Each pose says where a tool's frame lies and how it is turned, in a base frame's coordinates. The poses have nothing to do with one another.
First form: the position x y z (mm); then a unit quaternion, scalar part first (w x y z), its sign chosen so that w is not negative.
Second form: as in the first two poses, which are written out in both.
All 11 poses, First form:
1: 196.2 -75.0 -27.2 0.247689 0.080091 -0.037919 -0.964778
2: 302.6 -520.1 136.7 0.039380 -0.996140 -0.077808 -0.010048
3: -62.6 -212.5 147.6 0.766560 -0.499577 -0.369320 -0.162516
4: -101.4 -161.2 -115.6 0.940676 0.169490 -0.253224 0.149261
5: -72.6 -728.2 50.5 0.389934 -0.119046 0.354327 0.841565
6: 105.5 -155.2 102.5 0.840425 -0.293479 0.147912 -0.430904
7: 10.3 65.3 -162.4 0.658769 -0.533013 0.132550 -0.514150
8: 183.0 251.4 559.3 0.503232 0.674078 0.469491 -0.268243
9: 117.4 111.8 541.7 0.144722 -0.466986 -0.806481 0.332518
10: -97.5 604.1 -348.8 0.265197 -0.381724 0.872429 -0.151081
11: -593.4 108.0 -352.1 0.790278 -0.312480 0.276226 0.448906
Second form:
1:
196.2 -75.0 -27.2
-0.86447 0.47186 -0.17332
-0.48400 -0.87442 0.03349
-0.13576 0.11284 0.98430

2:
302.6 -520.1 136.7
0.98769 0.15581 0.01389
0.15422 -0.98479 0.08002
0.02615 -0.07689 -0.99670

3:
-62.6 -212.5 147.6
0.67438 0.61816 -0.40383
0.11985 0.44802 0.88595
0.72859 -0.64587 0.22805

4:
-101.4 -161.2 -115.6
0.82720 -0.36665 -0.42581
0.19497 0.89799 -0.39446
0.52700 0.24328 0.81430

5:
-72.6 -728.2 50.5
-0.66756 -0.74067 0.07596
0.57195 -0.44481 0.68922
-0.47670 0.50354 0.72056

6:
105.5 -155.2 102.5
0.58489 0.63747 0.50154
-0.81110 0.45638 0.36582
0.00430 -0.62077 0.78398

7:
10.3 65.3 -162.4
0.43616 0.53611 0.72274
-0.81871 -0.09691 0.56596
0.37346 -0.83857 0.39665

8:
183.0 251.4 559.3
0.41525 0.90292 0.11089
0.36297 -0.05267 -0.93031
-0.83416 0.42656 -0.34961

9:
117.4 111.8 541.7
-0.52196 0.65699 -0.54399
0.84948 0.34271 -0.40117
-0.07713 -0.67151 -0.73697

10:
-97.5 604.1 -348.8
-0.56791 -0.58592 0.57807
-0.74619 0.66292 -0.06115
-0.34739 -0.46608 -0.81369

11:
-593.4 108.0 -352.1
0.44437 -0.88215 0.15604
0.53689 0.40168 0.74189
-0.71714 -0.24589 0.65211

